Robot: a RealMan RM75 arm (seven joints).
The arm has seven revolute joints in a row. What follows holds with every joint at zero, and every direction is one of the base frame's. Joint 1 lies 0.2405 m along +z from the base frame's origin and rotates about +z. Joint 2 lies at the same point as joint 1 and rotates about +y. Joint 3 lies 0.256 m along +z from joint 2 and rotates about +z. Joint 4 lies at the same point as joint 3 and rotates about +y. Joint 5 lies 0.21 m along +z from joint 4 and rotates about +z. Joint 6 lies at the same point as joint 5 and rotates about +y. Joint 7 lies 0.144 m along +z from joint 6 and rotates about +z. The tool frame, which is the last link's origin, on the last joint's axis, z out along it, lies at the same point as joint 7; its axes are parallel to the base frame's.
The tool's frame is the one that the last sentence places.
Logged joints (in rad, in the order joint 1, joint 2, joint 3, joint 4, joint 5, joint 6, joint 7), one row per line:
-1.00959 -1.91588 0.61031 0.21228 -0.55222 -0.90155 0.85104
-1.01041 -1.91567 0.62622 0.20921 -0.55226 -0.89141 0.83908
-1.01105 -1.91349 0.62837 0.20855 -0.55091 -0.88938 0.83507
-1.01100 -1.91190 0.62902 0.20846 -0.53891 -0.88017 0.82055
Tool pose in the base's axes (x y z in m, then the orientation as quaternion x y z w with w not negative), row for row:
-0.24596 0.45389 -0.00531 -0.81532 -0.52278 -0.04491 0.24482
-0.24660 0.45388 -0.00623 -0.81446 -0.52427 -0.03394 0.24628
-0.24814 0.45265 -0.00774 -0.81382 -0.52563 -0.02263 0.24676
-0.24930 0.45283 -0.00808 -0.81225 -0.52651 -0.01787 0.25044
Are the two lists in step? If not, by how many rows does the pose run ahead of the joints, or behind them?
The pose runs 2 rows behind the joints: the pose in row i belongs to the joints in row i - 2.
